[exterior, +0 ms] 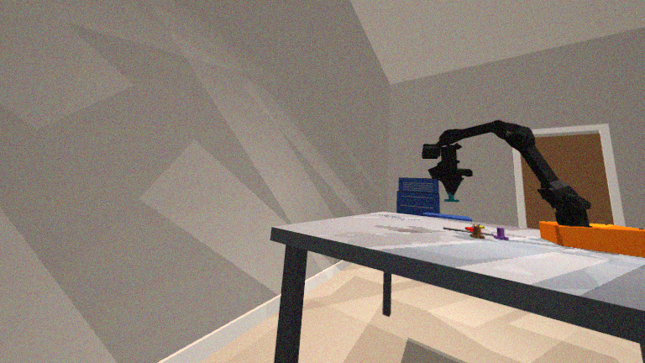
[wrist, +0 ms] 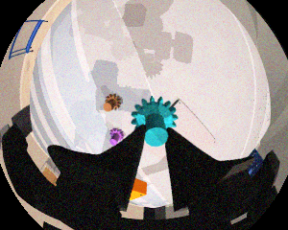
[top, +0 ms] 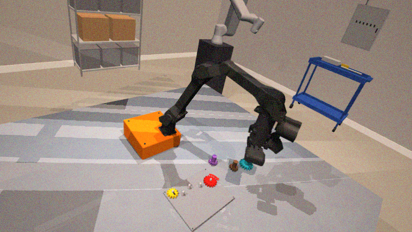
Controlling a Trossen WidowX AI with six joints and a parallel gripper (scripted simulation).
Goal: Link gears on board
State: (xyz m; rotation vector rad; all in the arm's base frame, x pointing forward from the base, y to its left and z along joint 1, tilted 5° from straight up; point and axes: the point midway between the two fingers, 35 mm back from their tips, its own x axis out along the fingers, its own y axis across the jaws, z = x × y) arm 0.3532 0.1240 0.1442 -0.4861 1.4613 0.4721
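Now: the red gear 7 cm behind my gripper tip, 9 cm to the right of it and 13 cm below it. Also, from my gripper tip: teal gear (1 cm below); then red arrow (8 cm behind, 6 cm to the right, 14 cm below); then brown gear (8 cm behind, 6 cm to the left, 13 cm below).
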